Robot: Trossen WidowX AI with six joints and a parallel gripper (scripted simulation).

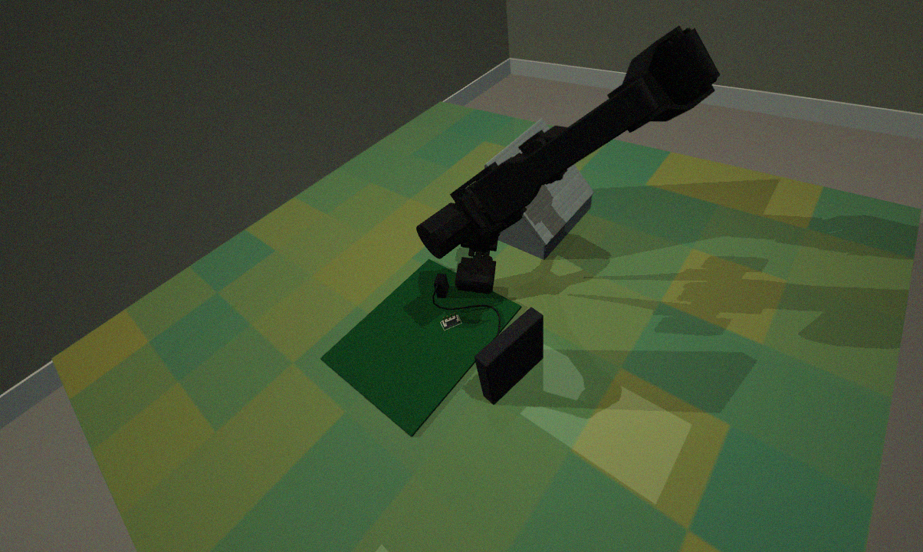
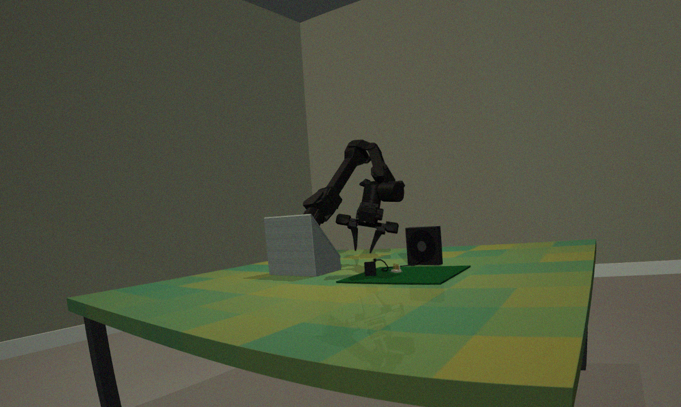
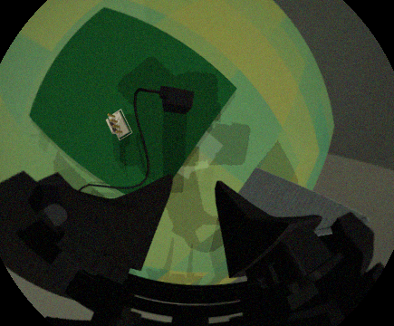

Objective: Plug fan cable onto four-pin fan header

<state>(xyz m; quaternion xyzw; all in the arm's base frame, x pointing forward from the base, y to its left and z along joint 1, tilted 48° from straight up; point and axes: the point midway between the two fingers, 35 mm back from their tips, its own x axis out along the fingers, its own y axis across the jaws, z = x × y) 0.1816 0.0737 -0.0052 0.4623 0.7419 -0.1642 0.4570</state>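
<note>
Now: gripper tip 6 cm to the left of the black plug, 6 cm short of it and 4 cm above it. The rest, counted from my gripper tip: black fan: 15 cm to the left, 12 cm ahead, 1 cm below; dark green board: 16 cm ahead, 8 cm below, 3 cm to the right.
</note>
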